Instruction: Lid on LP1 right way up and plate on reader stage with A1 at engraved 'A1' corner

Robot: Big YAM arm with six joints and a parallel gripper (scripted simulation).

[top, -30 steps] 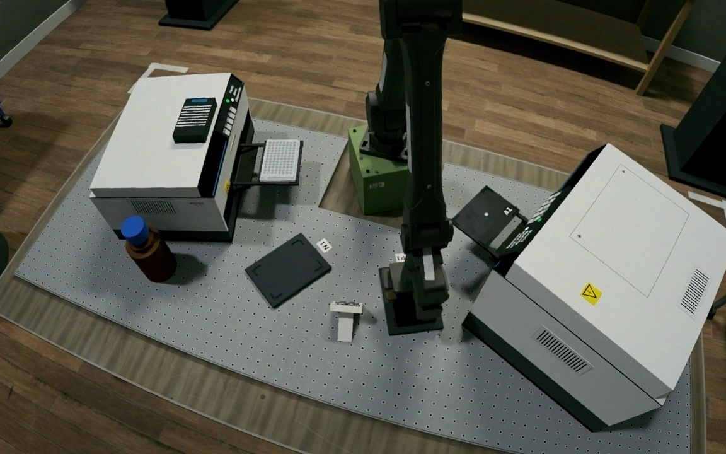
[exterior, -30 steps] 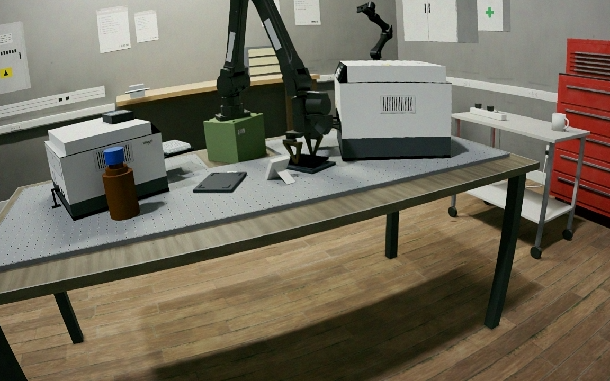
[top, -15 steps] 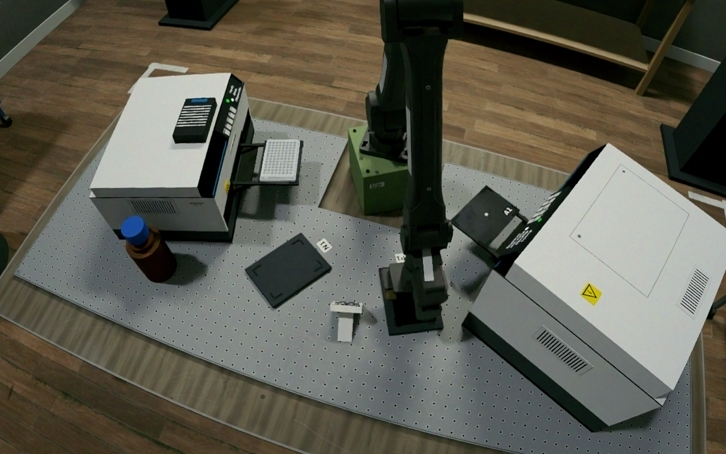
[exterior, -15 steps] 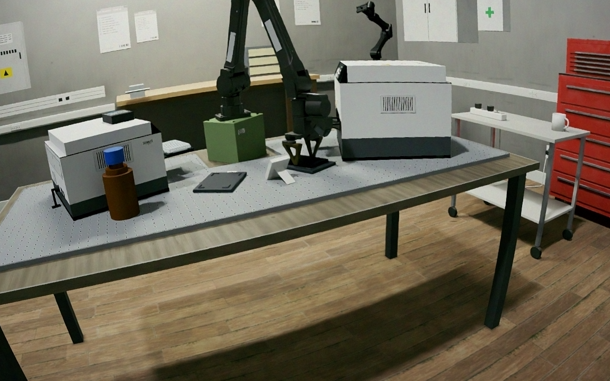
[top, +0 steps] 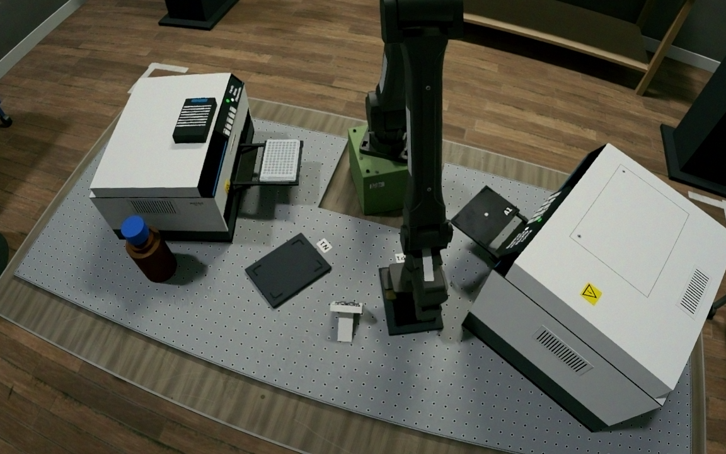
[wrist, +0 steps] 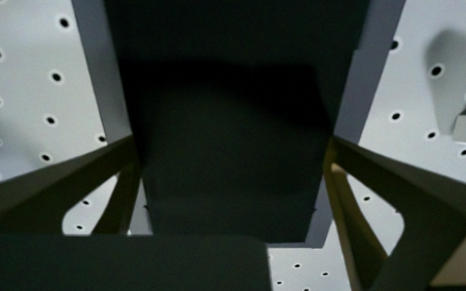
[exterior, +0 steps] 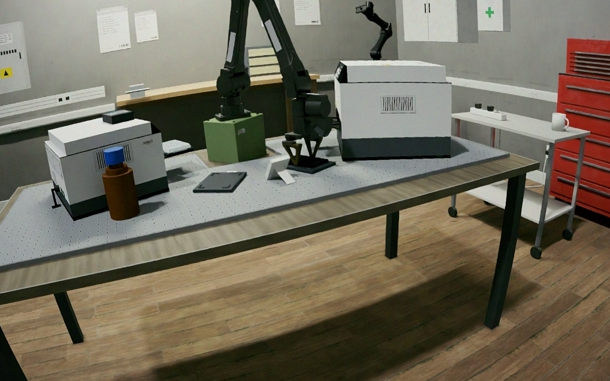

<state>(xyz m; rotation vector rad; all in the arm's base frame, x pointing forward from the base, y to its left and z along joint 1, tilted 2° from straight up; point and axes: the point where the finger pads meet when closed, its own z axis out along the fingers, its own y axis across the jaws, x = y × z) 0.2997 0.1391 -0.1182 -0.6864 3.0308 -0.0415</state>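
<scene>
Now: hand 10 mm above the dark lid. Also, from my hand: well plate (390 mm to the right, 220 mm behind, 70 mm above); LP1 pad (20 mm below); N1 nest (290 mm to the right, 20 mm below, 20 mm ahead).
</scene>
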